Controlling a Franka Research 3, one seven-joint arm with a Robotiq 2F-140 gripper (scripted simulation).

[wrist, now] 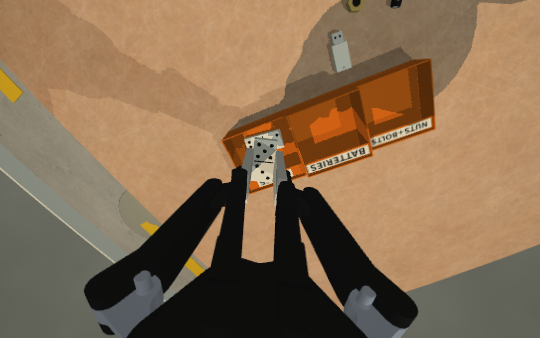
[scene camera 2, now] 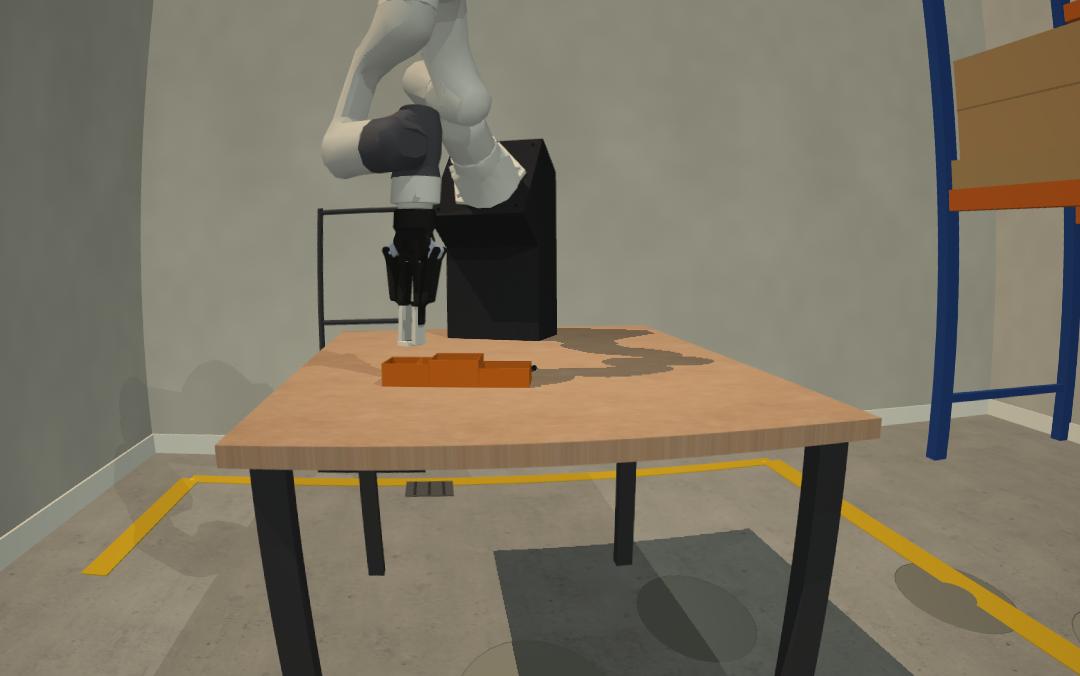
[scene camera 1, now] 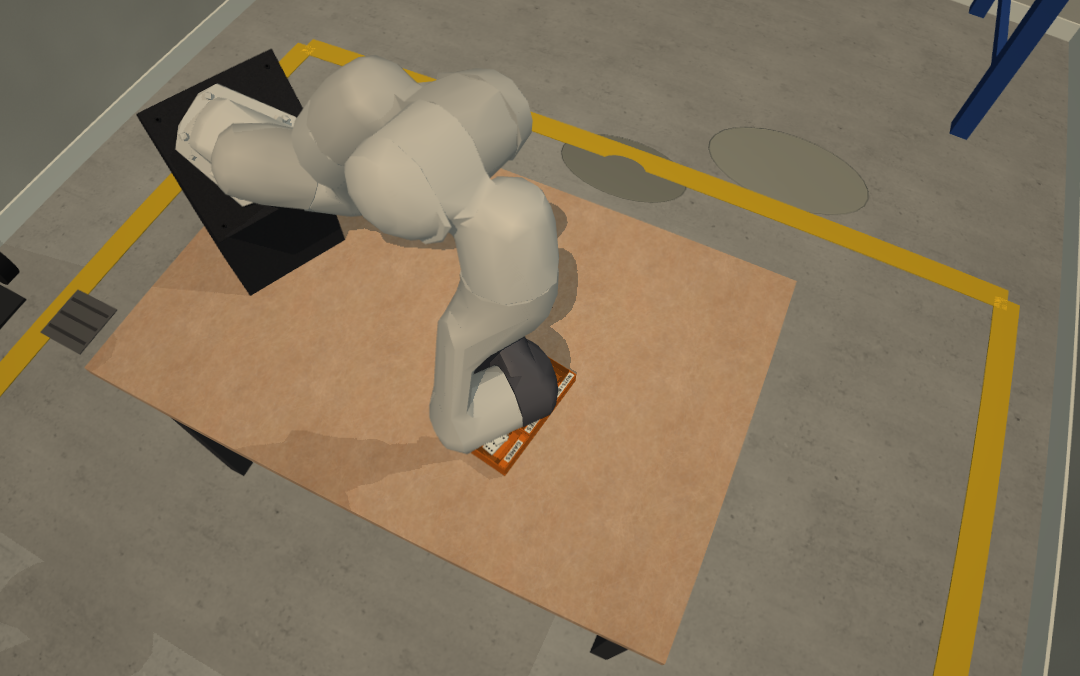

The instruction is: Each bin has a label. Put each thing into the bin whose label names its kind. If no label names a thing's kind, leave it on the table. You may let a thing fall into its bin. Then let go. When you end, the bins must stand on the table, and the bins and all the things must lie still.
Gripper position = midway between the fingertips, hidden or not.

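Gripper (scene camera 2: 411, 343), (wrist: 263, 160). White domino (wrist: 265, 149).
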